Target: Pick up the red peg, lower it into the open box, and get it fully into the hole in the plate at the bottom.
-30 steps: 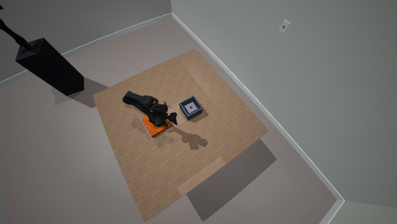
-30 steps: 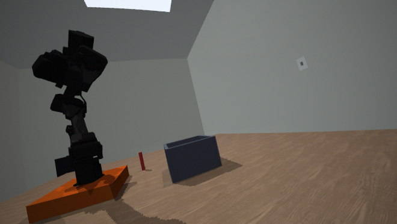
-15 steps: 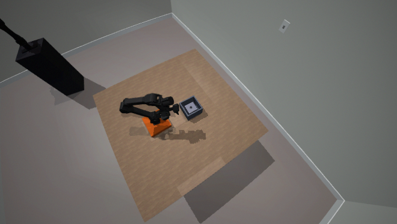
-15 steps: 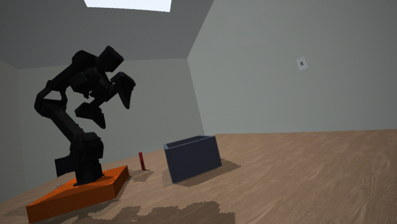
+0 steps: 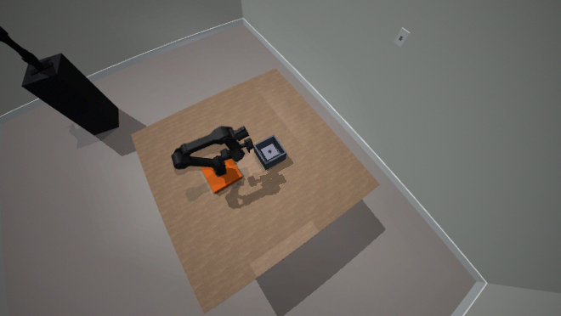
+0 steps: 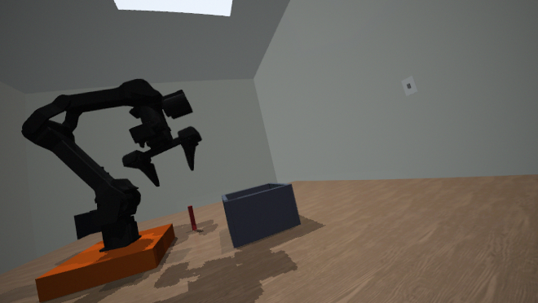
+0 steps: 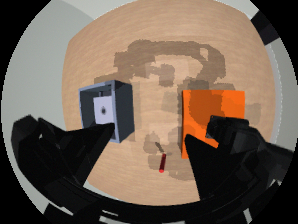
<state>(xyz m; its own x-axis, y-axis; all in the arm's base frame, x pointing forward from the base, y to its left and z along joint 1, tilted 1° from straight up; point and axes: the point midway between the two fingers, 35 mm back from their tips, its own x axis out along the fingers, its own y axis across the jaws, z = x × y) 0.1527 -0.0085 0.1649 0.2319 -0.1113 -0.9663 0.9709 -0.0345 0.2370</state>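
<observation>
Right now my gripper tip is 30 mm past the red peg, 160 mm to the right of it and 130 mm above it. From my gripper tip the other things lie so: dark blue box: 180 mm ahead, 20 mm to the left, 150 mm below; then light grey plate: 180 mm ahead, 20 mm to the left, 130 mm below.
</observation>
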